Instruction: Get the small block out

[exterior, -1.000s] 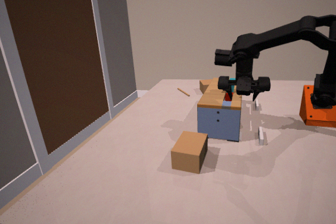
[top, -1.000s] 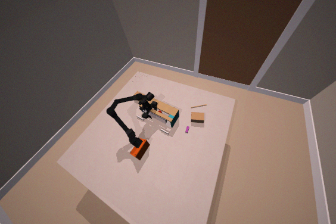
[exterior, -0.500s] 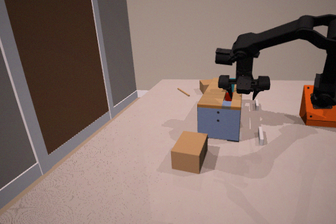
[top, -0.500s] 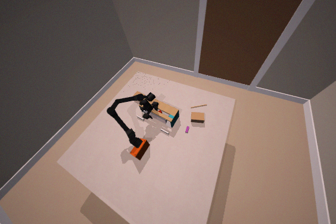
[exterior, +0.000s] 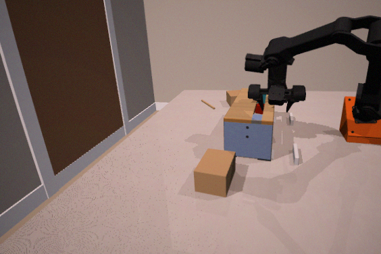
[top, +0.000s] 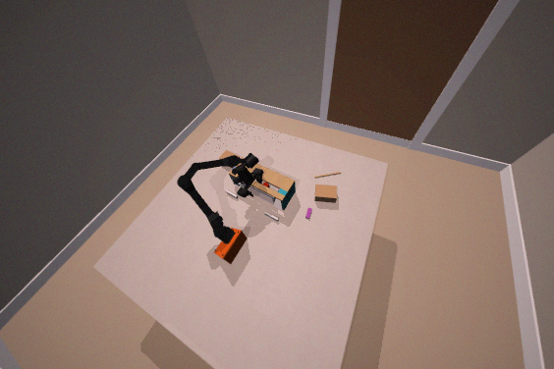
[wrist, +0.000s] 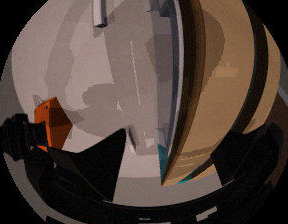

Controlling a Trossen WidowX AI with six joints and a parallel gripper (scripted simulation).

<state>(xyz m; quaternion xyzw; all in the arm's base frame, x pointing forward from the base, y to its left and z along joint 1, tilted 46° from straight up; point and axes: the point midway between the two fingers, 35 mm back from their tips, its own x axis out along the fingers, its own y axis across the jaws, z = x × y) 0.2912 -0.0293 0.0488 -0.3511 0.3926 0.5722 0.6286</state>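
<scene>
Right now the red block is 50 mm ahead of my gripper tip and 30 mm to the right of it. From my gripper tip the other things lie so: purple piece: 30 mm ahead, 310 mm to the right, 80 mm below; box: 40 mm ahead, 20 mm to the left, 30 mm below; wooden stick: 320 mm ahead, 330 mm to the right, 80 mm below.
</scene>
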